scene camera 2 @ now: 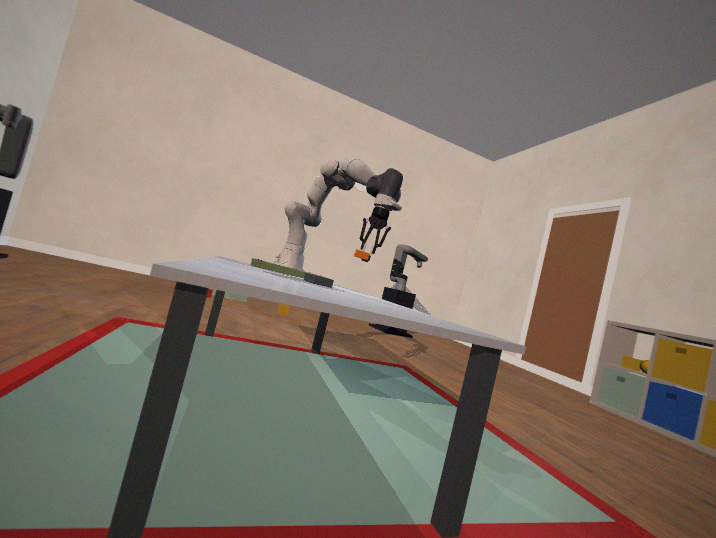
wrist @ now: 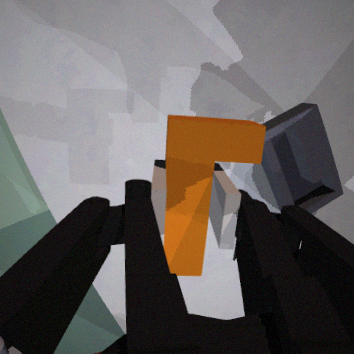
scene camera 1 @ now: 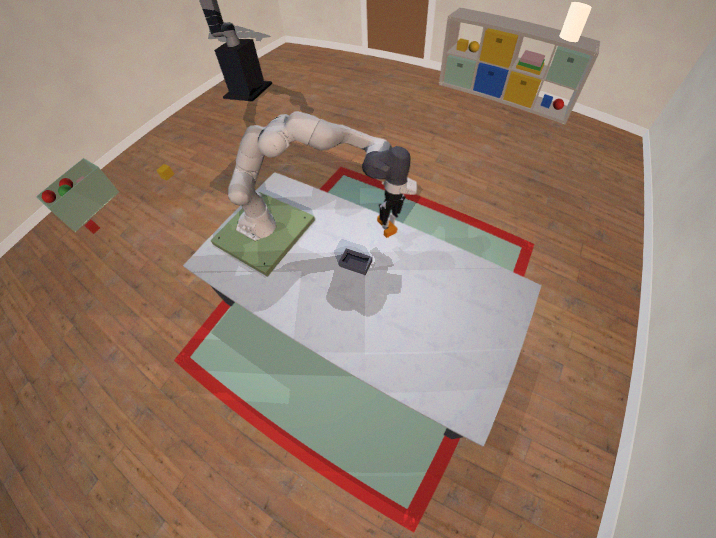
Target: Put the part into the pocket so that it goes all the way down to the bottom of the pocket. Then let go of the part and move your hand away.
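Observation:
An orange L-shaped part [scene camera 1: 390, 230] [scene camera 2: 362, 254] [wrist: 187, 140] hangs above the table, clear of its top. My gripper [scene camera 1: 386, 222] [scene camera 2: 370, 248] [wrist: 184, 180] is shut on the part's long leg, with its short leg pointing right in the wrist view. The dark grey block with the pocket [scene camera 1: 352, 269] [scene camera 2: 318, 279] [wrist: 318, 145] sits on the table. The part is apart from it, up and to the right in scene camera 1. In the wrist view the block is right of the part, turned relative to it, and the part and a finger hide some of its left side.
The pale table [scene camera 1: 434, 323] [scene camera 2: 243, 284] carries the green base plate [scene camera 1: 289, 231] [scene camera 2: 269, 266] under the arm's foot, left of the block in scene camera 1. A second robot on a black stand [scene camera 1: 240, 69] [scene camera 2: 398, 296] and a shelf unit [scene camera 1: 523, 28] stand away from the table.

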